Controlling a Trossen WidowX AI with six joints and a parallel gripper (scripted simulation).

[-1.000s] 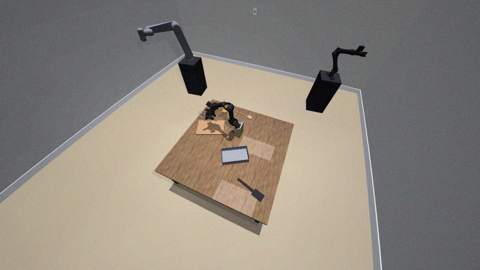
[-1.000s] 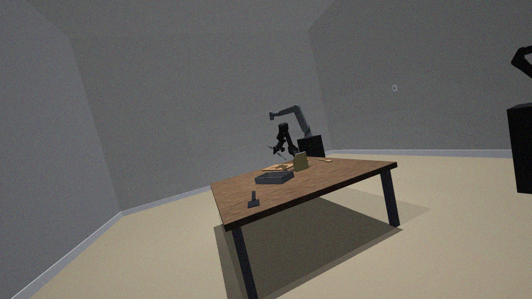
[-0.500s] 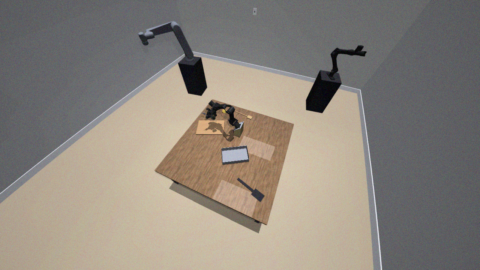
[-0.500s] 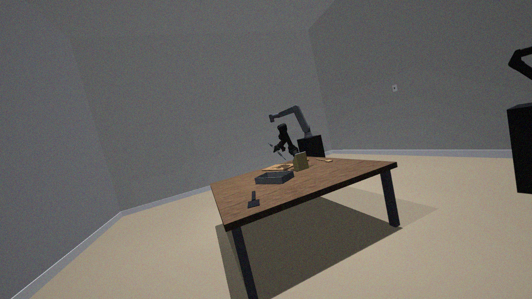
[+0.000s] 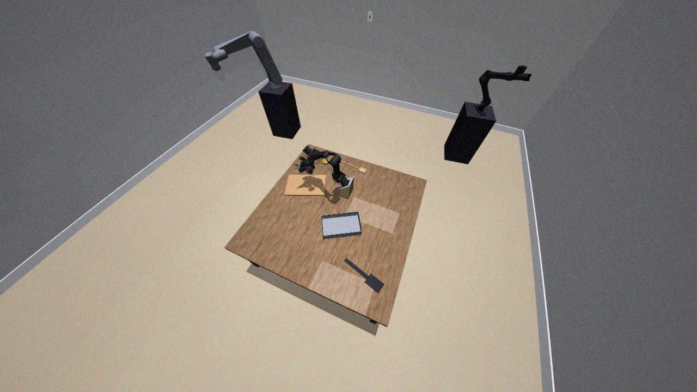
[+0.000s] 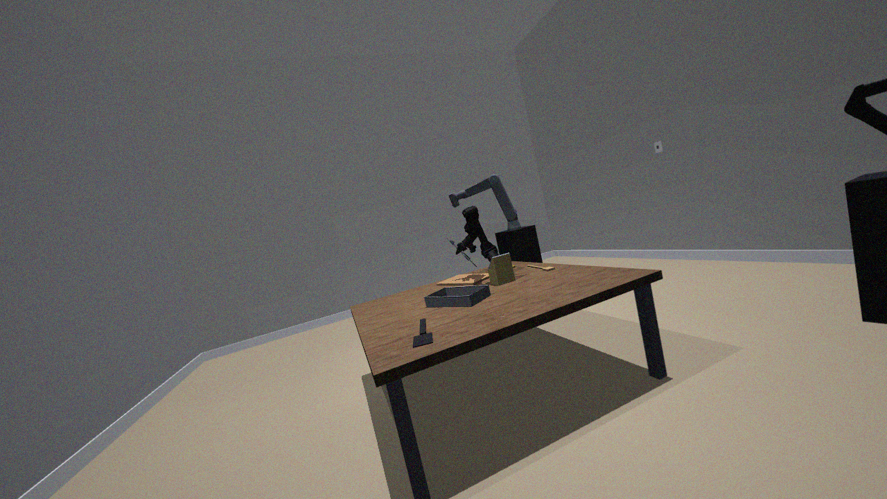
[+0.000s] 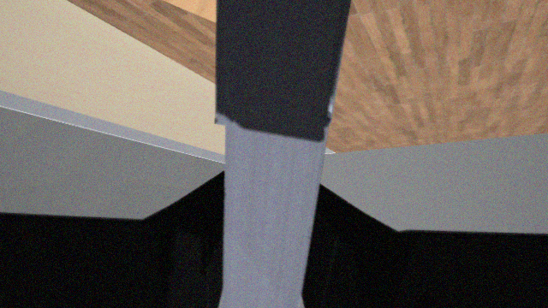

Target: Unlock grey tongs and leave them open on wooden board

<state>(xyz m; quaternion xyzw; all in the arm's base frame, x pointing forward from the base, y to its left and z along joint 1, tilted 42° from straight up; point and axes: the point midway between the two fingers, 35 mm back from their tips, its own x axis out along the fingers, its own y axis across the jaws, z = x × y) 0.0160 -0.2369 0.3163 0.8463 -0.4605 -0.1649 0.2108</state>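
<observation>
Right now my gripper tip is 18 cm above the light wooden board, 2 cm to the right of it and 1 cm past it. Also, from my gripper tip: roasting tin: 46 cm to the left, 31 cm ahead, 16 cm below; black spatula: 73 cm to the left, 64 cm ahead, 19 cm below; yellow piece: 35 cm behind, 18 cm below, 10 cm to the left.
</observation>
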